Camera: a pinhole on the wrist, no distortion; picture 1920 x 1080 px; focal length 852.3 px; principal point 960.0 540.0 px. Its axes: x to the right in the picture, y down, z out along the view. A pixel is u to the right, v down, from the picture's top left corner.
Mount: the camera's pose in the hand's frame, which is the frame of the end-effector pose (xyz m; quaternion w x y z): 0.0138 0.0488 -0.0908 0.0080 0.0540 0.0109 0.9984
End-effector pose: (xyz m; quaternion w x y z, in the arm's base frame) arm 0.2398 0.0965 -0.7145 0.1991 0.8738 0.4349 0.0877
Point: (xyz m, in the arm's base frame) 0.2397 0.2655 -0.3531
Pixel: behind the camera
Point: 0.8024 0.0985 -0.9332
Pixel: 499 107
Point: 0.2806 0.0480 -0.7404
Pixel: 1222 587
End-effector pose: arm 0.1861 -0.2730 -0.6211 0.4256 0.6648 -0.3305 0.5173
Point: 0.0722 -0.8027 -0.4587
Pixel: 872 53
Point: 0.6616 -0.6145 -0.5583
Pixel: 810 999
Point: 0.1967 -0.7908 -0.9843
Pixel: 1610 451
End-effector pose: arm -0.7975 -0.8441 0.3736 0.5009 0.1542 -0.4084 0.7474
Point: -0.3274 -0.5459 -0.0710
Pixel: behind the camera
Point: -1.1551 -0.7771 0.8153
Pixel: 106 440
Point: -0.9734 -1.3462 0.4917
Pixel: 1318 360
